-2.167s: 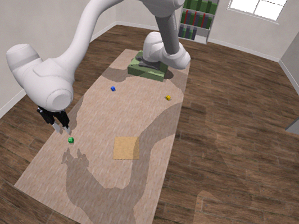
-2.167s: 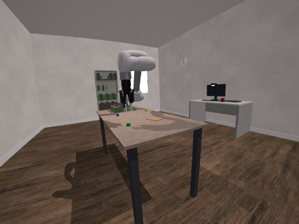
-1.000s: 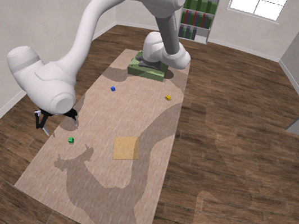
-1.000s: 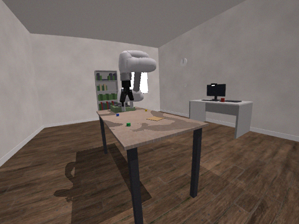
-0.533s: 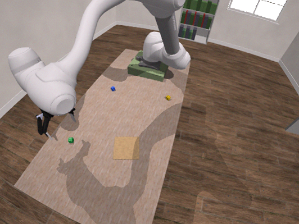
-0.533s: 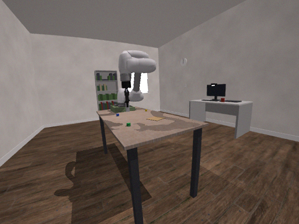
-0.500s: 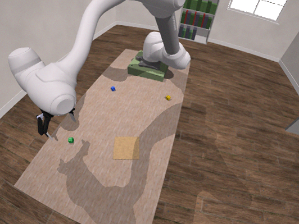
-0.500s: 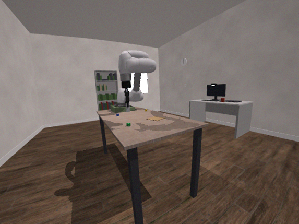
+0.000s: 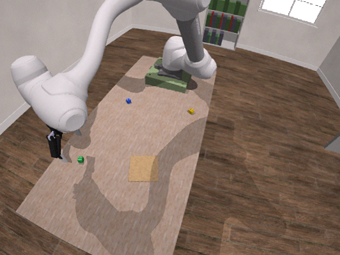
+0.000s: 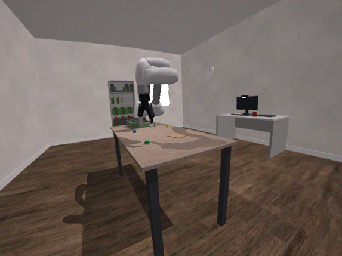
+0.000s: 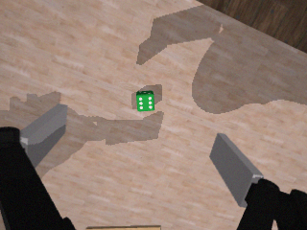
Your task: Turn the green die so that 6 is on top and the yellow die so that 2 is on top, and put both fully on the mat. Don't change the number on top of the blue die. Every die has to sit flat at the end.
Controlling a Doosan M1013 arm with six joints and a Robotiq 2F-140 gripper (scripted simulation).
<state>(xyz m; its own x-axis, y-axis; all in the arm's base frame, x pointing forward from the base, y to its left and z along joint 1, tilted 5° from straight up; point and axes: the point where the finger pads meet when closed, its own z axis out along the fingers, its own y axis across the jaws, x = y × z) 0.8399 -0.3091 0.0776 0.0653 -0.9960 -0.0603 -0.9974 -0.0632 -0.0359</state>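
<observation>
The green die is 120 mm below my hand. Round my hand: tan mat 50 mm behind, 320 mm to the left, 130 mm below; blue die 490 mm behind, 90 mm to the left, 120 mm below; yellow die 490 mm behind, 500 mm to the left, 120 mm below.
</observation>
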